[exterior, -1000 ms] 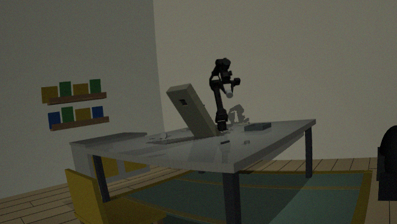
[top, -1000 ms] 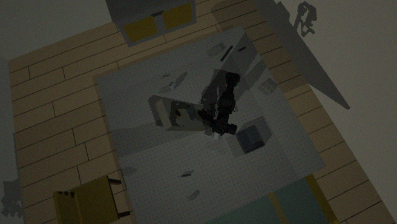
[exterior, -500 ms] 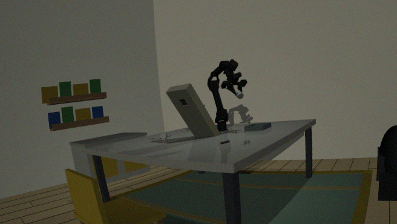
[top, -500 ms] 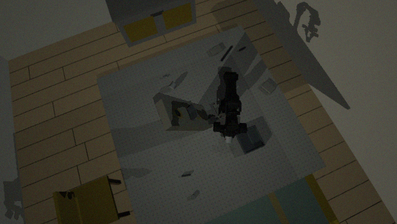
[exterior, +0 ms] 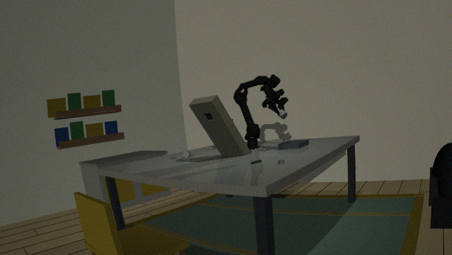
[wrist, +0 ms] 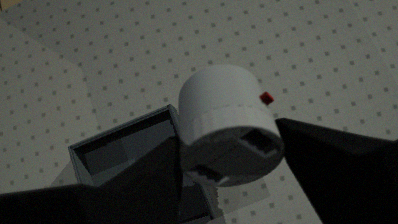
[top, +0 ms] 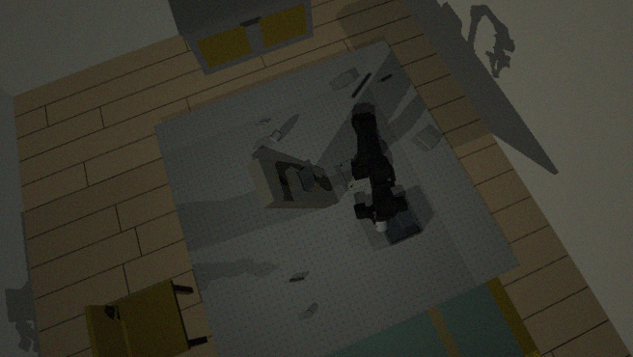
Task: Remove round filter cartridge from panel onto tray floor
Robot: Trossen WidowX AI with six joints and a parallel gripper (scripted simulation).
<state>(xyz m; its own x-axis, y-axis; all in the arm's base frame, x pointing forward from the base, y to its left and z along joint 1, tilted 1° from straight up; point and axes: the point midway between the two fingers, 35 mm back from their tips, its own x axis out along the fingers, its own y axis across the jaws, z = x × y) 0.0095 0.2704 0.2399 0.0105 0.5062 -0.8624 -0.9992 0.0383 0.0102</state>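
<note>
My gripper tip is 21 cm above the dark square tray, 11 cm past it and 2 cm to the left of it. From my gripper tip the other things lie so: round grey filter cartridge: right at my gripper tip.
</note>
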